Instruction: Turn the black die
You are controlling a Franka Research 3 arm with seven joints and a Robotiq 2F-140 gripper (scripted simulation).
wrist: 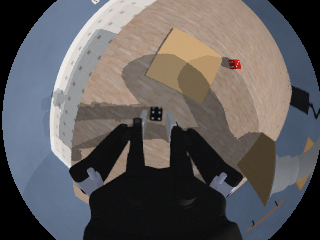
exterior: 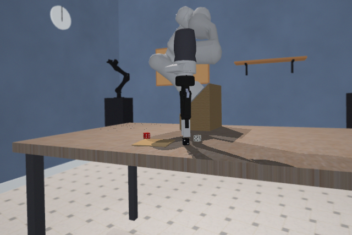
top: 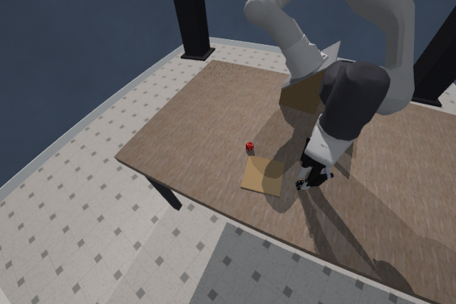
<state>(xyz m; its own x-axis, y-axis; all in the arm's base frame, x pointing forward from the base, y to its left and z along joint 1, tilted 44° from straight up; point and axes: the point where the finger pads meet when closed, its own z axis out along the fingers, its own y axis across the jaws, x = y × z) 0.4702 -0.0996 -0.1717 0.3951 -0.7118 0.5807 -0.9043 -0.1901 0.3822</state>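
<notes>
My gripper is now 5 cm above the black die. Round my hand: white die (8 cm behind, 5 cm below, 3 cm to the left); red die (22 cm to the right, 11 cm behind, 5 cm below); tan mat (13 cm to the right, 6 cm below, 1 cm behind).
</notes>
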